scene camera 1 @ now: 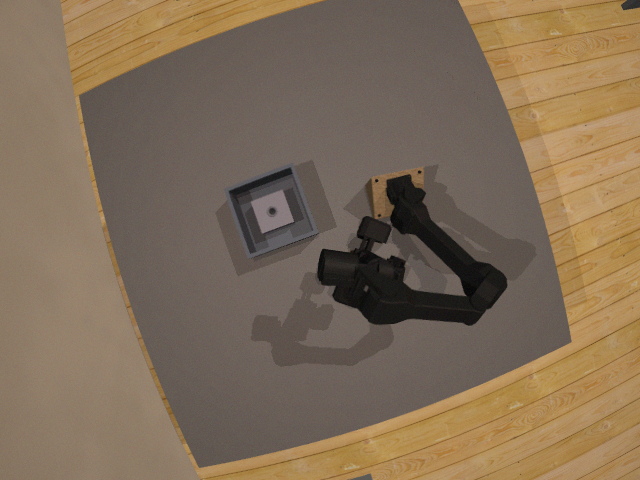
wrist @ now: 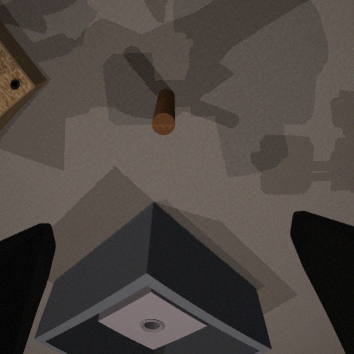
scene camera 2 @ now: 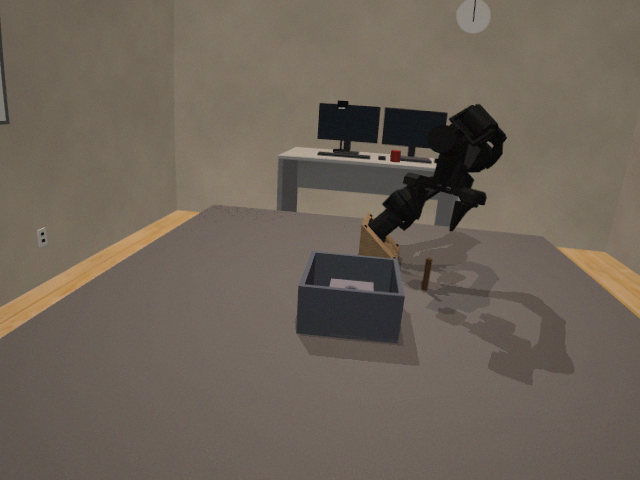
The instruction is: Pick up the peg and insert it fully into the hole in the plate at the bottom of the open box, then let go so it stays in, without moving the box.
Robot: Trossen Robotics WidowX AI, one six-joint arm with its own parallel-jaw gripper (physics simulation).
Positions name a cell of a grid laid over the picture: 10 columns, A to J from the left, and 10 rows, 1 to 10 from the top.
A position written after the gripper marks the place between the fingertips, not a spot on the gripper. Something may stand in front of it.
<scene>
In view: the gripper (scene camera 2: G5), a grey-blue box (scene camera 2: F7), a pale plate (scene camera 1: E5) and a brown peg (wrist: E4).
The grey-blue box also shows in scene camera 1 (scene camera 1: D5) and in the wrist view (wrist: E8). The pale plate is seen too in the wrist view (wrist: E9). The gripper also shows in scene camera 1 (scene camera 1: F6) and in the wrist view (wrist: E7).
</scene>
